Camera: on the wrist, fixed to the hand. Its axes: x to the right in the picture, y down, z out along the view.
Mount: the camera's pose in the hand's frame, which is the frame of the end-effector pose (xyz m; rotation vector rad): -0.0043 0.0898 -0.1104 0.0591 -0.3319 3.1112
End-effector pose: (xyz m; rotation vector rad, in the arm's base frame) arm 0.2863 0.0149 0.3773 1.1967 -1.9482 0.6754
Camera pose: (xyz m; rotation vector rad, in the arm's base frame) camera 0.2414 0.1376 0.4338 1.8586 1.3025 -0.8659
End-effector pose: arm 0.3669 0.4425 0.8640 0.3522 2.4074 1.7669
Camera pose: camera 0.3537 0.3653 0.9829 -2.0758 0.2597 -0.1040
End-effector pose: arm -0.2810 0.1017 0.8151 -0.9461 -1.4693 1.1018
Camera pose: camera -0.1704 0.1392 0.7337 1.3279 -0.8227 -1.3615
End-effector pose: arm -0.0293 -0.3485 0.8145 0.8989 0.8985 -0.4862
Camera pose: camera -0.0200 -0.2068 0.8252 1.0981 -1.3440 1.9445
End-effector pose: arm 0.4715 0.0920 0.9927 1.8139 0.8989 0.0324
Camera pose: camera 0.4722 0.1633 1.1159 1.2146 -2.5171 1.3664
